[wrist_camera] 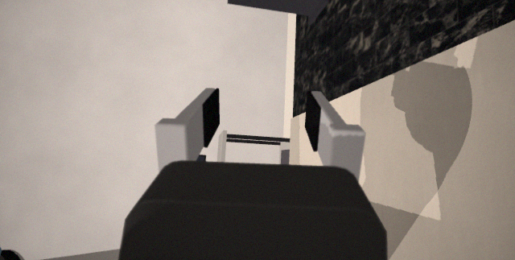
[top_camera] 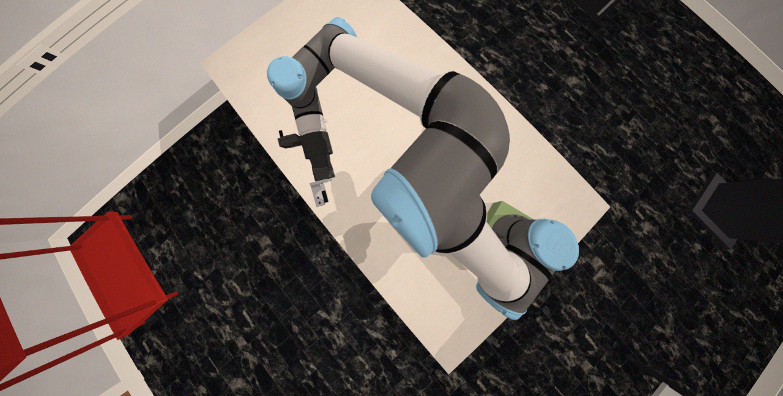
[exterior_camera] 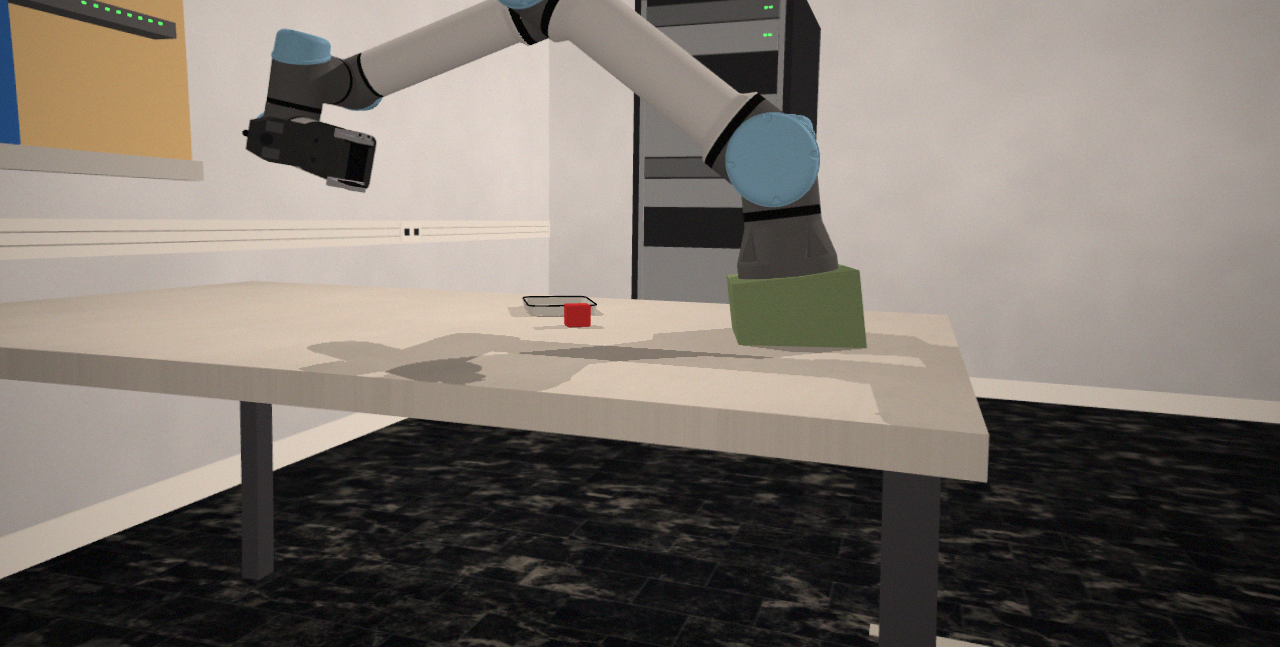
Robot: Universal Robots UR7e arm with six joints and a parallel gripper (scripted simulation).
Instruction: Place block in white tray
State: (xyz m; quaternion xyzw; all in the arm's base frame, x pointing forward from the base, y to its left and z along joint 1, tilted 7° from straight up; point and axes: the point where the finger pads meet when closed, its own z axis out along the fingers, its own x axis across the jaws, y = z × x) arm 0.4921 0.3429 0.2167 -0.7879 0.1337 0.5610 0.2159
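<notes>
The red block lies 17 cm behind my hand, 35 cm to the right of it and 23 cm below it. From my hand the other things lie so: white tray 6 cm behind, 54 cm to the right, 23 cm below.
</notes>
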